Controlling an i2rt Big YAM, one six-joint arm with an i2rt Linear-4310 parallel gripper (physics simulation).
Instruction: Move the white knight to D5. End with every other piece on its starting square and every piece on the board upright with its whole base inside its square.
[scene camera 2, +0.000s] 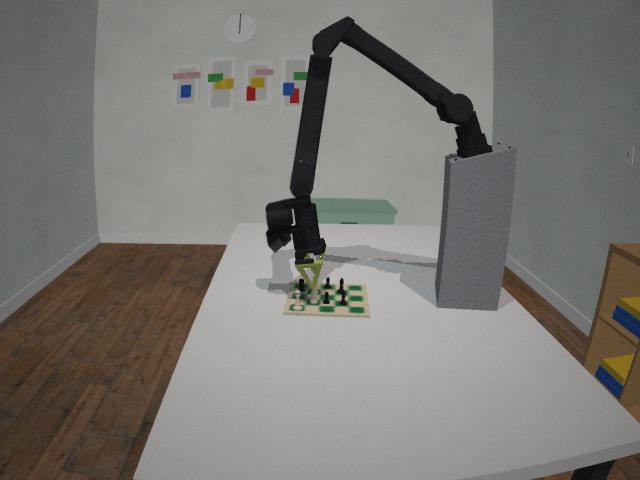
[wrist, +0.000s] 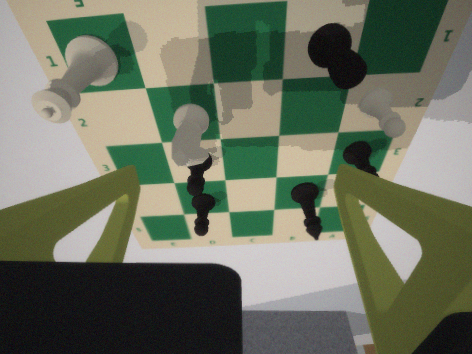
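The white knight stands upright on D2. D5 is a light square, partly covered in the wrist view by the head of a black piece on D4. Another black piece stands on D3, partly behind the knight. My gripper is open and empty above the board, its fingers widely spread. A tall white piece stands on E1, a black rook-like piece on B1.
On the board, a white pawn stands on A2, a black piece on A3 and a black bishop on B4. The grey pedestal stands right of the board on the white table.
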